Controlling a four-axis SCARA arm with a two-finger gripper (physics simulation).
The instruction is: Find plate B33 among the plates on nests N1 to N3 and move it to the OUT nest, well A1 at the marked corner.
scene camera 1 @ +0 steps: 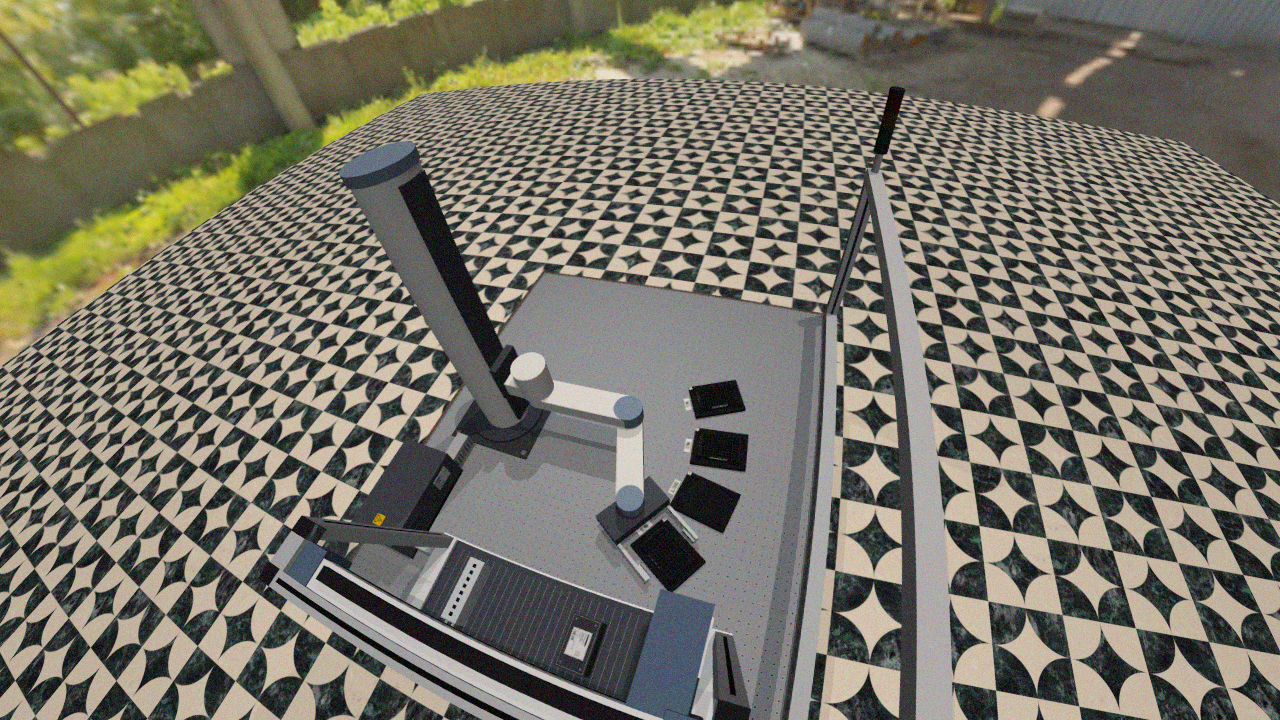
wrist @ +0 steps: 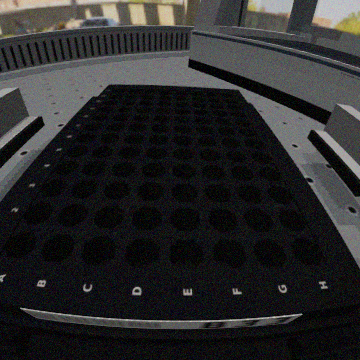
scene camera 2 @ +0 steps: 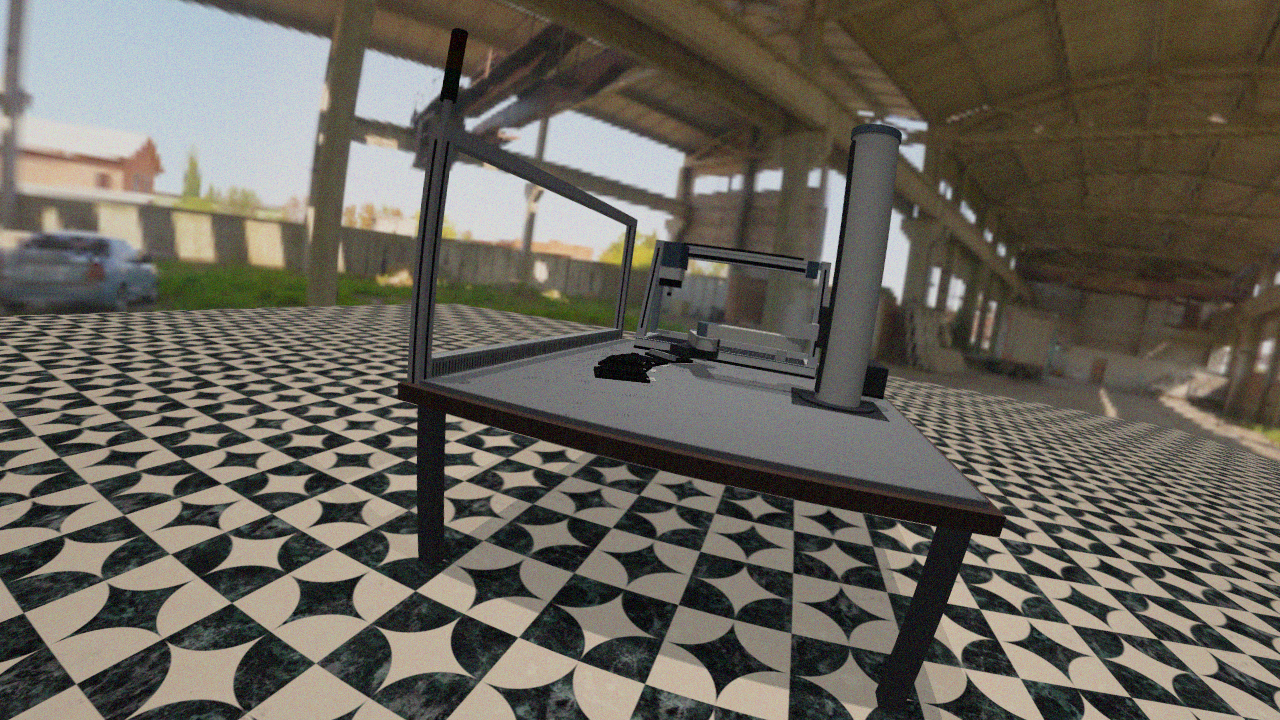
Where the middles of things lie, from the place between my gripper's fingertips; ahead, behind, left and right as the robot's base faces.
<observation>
My gripper is now 20 mm past the black nest [scene camera 1: 699, 562], 20 mm to the right of it and 20 mm above it.
</observation>
